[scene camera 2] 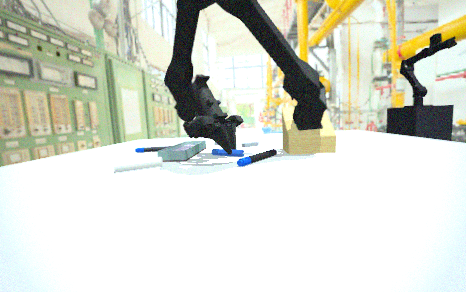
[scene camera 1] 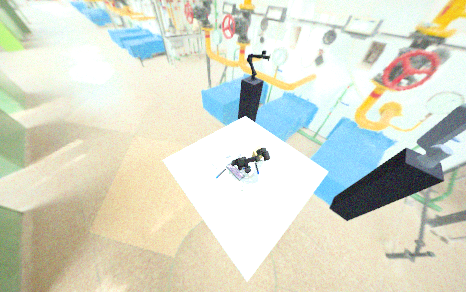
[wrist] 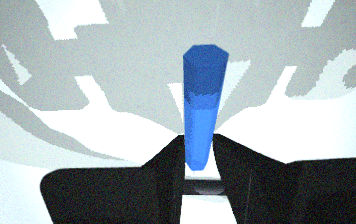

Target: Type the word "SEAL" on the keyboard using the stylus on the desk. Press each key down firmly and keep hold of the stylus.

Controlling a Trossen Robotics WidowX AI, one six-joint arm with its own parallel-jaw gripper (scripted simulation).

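You'd see the gripper in the pictures, and it's there in the wrist view too. There's also a blue stylus in the pictures.
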